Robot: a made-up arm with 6 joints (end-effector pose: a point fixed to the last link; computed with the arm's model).
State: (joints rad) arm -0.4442 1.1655 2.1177 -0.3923 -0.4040 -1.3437
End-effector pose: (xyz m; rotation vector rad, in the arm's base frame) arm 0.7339 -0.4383 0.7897 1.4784 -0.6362 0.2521
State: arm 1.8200 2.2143 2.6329 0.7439 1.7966 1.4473
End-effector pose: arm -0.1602 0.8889 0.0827 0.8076 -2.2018 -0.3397
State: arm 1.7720 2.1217 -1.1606 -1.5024 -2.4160 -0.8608
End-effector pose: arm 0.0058 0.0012 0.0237 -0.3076 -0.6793 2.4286
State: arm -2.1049 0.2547 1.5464 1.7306 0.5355 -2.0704
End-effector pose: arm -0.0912 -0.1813 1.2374 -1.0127 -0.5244 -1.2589
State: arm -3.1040 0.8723 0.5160 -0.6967 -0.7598 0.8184
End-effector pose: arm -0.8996 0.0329 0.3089 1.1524 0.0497 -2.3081
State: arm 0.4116 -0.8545 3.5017 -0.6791 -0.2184 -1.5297
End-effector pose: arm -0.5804 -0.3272 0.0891 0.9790 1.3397 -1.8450
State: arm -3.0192 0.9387 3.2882 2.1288 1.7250 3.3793
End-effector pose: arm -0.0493 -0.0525 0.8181 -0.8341 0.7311 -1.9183
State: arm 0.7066 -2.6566 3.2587 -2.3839 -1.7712 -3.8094
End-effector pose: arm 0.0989 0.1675 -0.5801 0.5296 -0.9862 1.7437
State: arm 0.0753 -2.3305 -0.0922 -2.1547 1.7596 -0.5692
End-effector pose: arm -0.6768 -0.0030 0.2152 -1.9336 0.8091 -0.7573
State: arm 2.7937 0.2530 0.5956 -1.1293 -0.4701 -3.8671
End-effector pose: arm -0.5975 0.2562 0.8222 0.2180 -1.9864 2.4038
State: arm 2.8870 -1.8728 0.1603 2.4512 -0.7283 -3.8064
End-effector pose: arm 0.7826 -0.2730 0.4266 -2.0469 -0.5054 -0.3477
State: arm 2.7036 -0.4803 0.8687 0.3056 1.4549 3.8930
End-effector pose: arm 0.1981 -0.0012 1.1801 -0.7666 -0.0429 -0.8340
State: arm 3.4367 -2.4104 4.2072 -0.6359 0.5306 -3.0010
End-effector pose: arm -0.1277 0.0343 -0.1428 0.1857 -2.2780 0.7889
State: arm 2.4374 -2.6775 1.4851 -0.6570 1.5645 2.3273
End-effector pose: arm 0.4779 -0.3156 -0.7525 2.0724 2.1295 -0.9465
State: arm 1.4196 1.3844 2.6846 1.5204 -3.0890 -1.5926
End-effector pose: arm 0.0974 0.6104 0.7875 1.0989 0.9300 -1.3874
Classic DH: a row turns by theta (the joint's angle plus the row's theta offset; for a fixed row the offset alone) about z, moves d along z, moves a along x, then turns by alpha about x. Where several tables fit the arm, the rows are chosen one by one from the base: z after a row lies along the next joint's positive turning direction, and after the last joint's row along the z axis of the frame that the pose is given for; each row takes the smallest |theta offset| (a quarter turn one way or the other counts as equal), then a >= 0, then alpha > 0; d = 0 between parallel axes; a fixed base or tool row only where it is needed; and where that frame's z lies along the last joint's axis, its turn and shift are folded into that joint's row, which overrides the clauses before.
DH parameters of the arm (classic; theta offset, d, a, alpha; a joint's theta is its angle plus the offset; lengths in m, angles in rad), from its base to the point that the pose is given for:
joint 1: 0 0.168 0 -1.5708
joint 2: -1.5708 0 0.576 3.1416
joint 3: 0 0 0 -1.5708
joint 4: 0 -0.508 0 1.5708
joint 5: 0 0.087 0 -1.5708
joint 6: 1.5708 0 0 1.5708
tool (fixed): -1.5708 0 0 0

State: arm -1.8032 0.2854 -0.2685 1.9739 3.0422 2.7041
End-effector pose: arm -0.1133 -0.6271 0.5216 2.3124 1.3388 1.1103
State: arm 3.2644 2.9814 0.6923 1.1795 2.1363 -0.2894
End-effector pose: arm 0.1765 0.0552 -0.8360 0.3768 -1.0752 -1.8167
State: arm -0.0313 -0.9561 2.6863 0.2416 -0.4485 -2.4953
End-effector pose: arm -0.9084 -0.0561 0.2380 0.0417 1.2716 -2.7709
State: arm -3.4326 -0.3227 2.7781 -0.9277 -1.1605 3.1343
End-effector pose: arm 0.6735 -0.1472 0.8045 0.6794 -1.2419 -0.7591
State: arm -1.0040 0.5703 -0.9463 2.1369 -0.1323 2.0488
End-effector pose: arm 0.2605 -0.3224 0.1496 2.0859 -0.1358 -2.1503
